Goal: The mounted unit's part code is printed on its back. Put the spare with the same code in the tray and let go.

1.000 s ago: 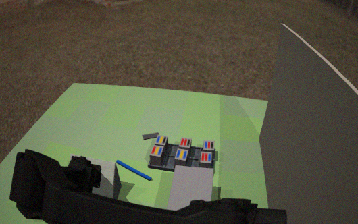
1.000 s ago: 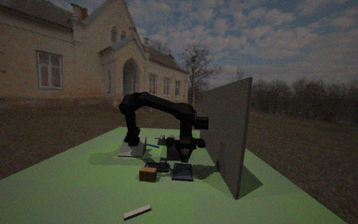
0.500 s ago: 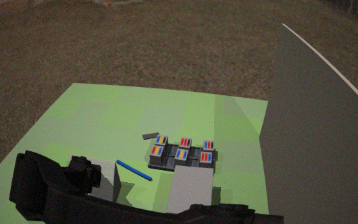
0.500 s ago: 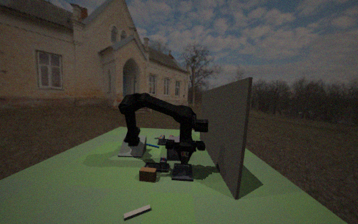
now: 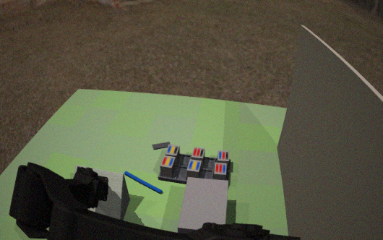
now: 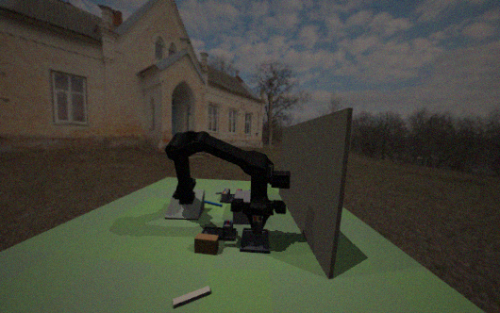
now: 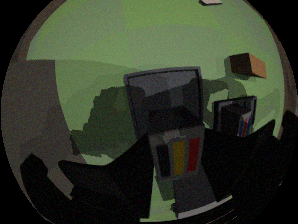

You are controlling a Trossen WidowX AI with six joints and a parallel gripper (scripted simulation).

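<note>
Right now the dark tray is 1 cm behind my gripper tip and 5 cm below it. Round my gripper tip: brown box: 17 cm behind, 5 cm to the right, 3 cm below; then white bar: 17 cm behind, 21 cm to the right, 5 cm below; then grey box: 4 cm behind, 20 cm to the left.
</note>
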